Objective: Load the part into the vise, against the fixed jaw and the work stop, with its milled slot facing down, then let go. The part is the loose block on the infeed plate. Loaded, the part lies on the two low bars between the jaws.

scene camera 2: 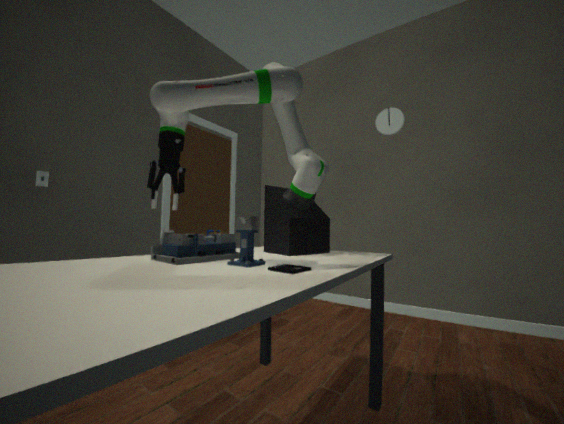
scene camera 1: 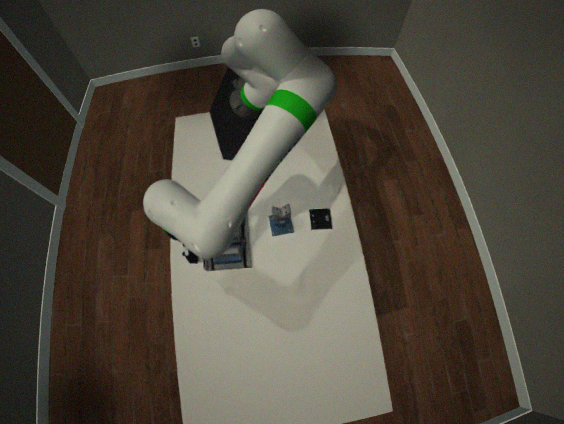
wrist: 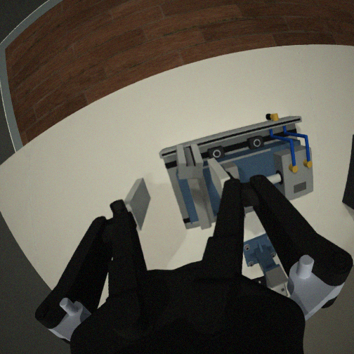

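Pixels of known places: gripper, fingertip midpoint: (scene camera 2: 164, 209); arm's base, origin of the base link: (scene camera 2: 296, 201) (scene camera 1: 244, 104).
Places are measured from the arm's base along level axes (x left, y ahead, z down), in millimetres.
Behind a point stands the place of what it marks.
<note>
The blue and grey vise (scene camera 1: 227, 259) {x -124, y 597, z 201 mm} (scene camera 2: 200, 247) {x -69, y 515, z 212 mm} (wrist: 260, 162) lies on the table. In the wrist view grey crosswise pieces (wrist: 201, 207) stand at its left end; I cannot tell whether the part is among them. The dark flat plate (scene camera 1: 320, 224) {x 270, y 476, z 253 mm} (scene camera 2: 289, 269) {x 298, y 481, z 253 mm} shows no block on it. A blue stand (scene camera 1: 281, 226) {x 103, y 473, z 231 mm} (scene camera 2: 246, 250) {x 117, y 469, z 213 mm} (wrist: 260, 252) carries a grey top piece (scene camera 1: 281, 210) {x 105, y 445, z 130 mm} (scene camera 2: 247, 222) {x 121, y 470, z 121 mm} (wrist: 275, 278); whether that includes the part is unclear. My gripper (scene camera 2: 164, 202) {x -206, y 586, z 74 mm} (wrist: 177, 179) is open and empty, well above the vise's left end. The slot cannot be made out.
The white table (scene camera 1: 280, 365) {x 33, y 1026, z 261 mm} (scene camera 2: 125, 305) {x 279, y 892, z 261 mm} (wrist: 110, 150) bears everything. Pipes with yellow fittings (wrist: 294, 167) rise at the vise's drive end. The black robot pedestal (scene camera 1: 223, 135) {x -101, y 102, z 68 mm} (scene camera 2: 295, 232) {x 74, y 115, z 157 mm} stands at the table's back. The blue stand is between the vise and the dark plate.
</note>
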